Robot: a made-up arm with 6 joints. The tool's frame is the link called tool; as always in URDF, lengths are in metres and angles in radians. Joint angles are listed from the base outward. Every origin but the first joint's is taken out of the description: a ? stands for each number. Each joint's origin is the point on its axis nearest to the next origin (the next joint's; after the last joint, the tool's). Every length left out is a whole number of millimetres.
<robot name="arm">
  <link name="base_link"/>
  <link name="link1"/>
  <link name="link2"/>
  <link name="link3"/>
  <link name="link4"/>
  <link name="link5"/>
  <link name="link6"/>
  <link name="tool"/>
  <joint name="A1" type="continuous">
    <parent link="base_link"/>
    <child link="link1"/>
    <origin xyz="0 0 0.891" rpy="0 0 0"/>
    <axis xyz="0 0 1"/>
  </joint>
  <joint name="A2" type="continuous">
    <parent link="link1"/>
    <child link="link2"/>
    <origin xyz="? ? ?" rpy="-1.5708 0 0"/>
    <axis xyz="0 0 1"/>
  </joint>
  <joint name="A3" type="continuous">
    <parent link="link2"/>
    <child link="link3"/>
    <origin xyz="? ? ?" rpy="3.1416 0 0"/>
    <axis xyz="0 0 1"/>
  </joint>
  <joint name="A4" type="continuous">
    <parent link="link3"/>
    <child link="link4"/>
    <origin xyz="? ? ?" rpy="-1.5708 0 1.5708"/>
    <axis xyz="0 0 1"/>
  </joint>
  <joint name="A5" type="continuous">
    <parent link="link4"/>
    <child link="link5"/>
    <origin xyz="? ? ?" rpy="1.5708 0 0"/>
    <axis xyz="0 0 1"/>
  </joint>
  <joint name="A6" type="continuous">
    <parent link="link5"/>
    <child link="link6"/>
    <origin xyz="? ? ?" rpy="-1.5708 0 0"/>
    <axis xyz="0 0 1"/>
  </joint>
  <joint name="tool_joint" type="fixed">
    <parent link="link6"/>
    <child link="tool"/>
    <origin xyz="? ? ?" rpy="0 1.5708 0"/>
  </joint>
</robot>
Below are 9 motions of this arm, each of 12 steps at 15 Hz.
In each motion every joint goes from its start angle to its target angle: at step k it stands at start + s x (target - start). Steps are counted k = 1, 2, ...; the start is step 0. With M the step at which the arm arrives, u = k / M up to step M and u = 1 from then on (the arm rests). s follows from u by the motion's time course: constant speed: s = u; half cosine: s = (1 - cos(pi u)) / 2; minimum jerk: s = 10 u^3 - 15 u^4 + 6 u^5.
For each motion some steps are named. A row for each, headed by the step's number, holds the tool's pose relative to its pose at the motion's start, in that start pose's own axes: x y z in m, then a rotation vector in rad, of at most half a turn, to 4 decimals.
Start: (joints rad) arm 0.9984 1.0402 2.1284 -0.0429 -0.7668 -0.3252
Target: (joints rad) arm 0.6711 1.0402 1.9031 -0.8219 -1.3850 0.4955
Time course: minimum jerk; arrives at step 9
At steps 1, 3, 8, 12:
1: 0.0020 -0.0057 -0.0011 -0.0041 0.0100 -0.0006
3: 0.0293 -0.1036 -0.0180 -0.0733 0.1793 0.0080
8: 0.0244 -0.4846 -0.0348 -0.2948 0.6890 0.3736
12: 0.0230 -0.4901 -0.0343 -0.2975 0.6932 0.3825

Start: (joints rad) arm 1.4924 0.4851 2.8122 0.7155 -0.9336 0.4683
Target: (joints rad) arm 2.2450 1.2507 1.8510 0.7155 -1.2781 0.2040
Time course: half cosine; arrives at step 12
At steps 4, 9, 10, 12:
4: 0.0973 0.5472 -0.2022 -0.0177 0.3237 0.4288
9: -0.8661 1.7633 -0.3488 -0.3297 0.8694 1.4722
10: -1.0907 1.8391 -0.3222 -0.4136 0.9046 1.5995
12: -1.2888 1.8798 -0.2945 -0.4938 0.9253 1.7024

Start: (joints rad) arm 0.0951 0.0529 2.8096 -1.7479 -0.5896 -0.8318
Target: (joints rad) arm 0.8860 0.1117 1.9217 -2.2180 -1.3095 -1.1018
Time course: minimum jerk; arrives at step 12
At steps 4, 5, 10, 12:
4: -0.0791 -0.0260 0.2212 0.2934 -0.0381 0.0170
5: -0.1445 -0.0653 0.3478 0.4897 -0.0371 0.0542
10: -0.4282 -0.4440 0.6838 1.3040 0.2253 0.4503
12: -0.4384 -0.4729 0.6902 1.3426 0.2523 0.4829

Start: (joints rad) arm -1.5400 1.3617 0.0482 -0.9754 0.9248 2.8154
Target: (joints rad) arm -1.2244 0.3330 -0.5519 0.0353 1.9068 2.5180
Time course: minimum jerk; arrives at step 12
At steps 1, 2, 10, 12:
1: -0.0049 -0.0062 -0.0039 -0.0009 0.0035 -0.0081
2: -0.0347 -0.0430 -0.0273 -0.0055 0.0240 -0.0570
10: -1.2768 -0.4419 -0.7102 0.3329 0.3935 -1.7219
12: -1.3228 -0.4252 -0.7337 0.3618 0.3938 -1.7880

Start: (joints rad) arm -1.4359 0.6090 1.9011 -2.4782 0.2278 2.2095
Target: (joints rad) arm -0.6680 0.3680 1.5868 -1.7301 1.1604 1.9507
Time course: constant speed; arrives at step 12
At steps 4, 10, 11, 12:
4: -0.0279 0.1946 0.0001 0.0561 0.2066 -0.1934
10: -0.1259 0.4230 0.1085 0.1066 0.4343 -0.4981
11: -0.1462 0.4512 0.1369 0.1127 0.4617 -0.5507
12: -0.1672 0.4763 0.1677 0.1186 0.4861 -0.6037

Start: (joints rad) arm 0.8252 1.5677 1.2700 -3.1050 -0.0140 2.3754
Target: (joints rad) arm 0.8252 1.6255 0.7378 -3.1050 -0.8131 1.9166
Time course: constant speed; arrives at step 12
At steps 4, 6, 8, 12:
4: 0.0290 -0.1326 -0.1507 0.1539 -0.0412 0.0569
6: 0.0289 -0.1995 -0.2267 0.2315 -0.0587 0.0877
8: 0.0191 -0.2660 -0.3022 0.3093 -0.0741 0.1199
12: -0.0292 -0.3954 -0.4488 0.4657 -0.0985 0.1881

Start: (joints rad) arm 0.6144 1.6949 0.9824 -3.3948 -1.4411 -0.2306
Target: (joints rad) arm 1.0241 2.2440 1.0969 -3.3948 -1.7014 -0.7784
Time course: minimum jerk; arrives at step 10
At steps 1, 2, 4, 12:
1: -0.0093 -0.0044 0.0067 0.0060 -0.0026 -0.0020
2: -0.0635 -0.0297 0.0441 0.0406 -0.0175 -0.0131
4: -0.3671 -0.1531 0.2093 0.2203 -0.1005 -0.0683
12: -1.2458 -0.3440 0.3830 0.6714 -0.3571 -0.1850

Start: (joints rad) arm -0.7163 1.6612 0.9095 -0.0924 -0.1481 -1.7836
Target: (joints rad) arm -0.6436 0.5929 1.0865 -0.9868 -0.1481 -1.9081
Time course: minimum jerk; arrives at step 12
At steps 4, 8, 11, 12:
4: -0.3419 0.3936 -0.1719 0.1928 0.1412 0.2292
8: -1.7072 0.9626 -0.4669 0.6429 0.7852 0.7039
11: -2.2528 0.9454 -0.4779 0.7497 1.0875 0.7974
12: -2.2663 0.9434 -0.4775 0.7519 1.0955 0.7991

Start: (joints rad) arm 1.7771 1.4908 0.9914 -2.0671 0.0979 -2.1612
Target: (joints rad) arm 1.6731 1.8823 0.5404 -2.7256 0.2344 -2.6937
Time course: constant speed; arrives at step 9
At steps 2, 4, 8, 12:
2: 0.0901 0.2910 0.0966 0.2591 -0.0419 0.2173
4: 0.1291 0.5872 0.1992 0.5134 -0.0375 0.4490
8: 0.0554 1.1569 0.4156 0.9862 0.1185 0.9356
12: 0.0073 1.2879 0.4706 1.0923 0.1900 1.0582

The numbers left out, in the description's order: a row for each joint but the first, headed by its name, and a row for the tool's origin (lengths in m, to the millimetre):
A2: 0.155 0 0
A3: 0 -1.187 0
A4: 0.951 0.226 0
A5: 0 0 0
A6: 0 -0.169 0
tool: 0 0 0

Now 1 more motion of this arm.
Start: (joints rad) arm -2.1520 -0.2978 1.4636 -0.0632 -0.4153 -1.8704
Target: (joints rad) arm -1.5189 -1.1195 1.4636 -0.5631 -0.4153 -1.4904
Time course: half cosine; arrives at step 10
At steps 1, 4, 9, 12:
1: -0.0244 0.0398 -0.0065 0.0165 0.0150 0.0166
4: -0.4118 0.5334 0.0427 0.2282 0.1900 0.2534
9: -1.4133 1.0600 0.7265 0.5977 0.3877 0.8130
12: -1.4553 1.0629 0.7623 0.6101 0.3907 0.8370

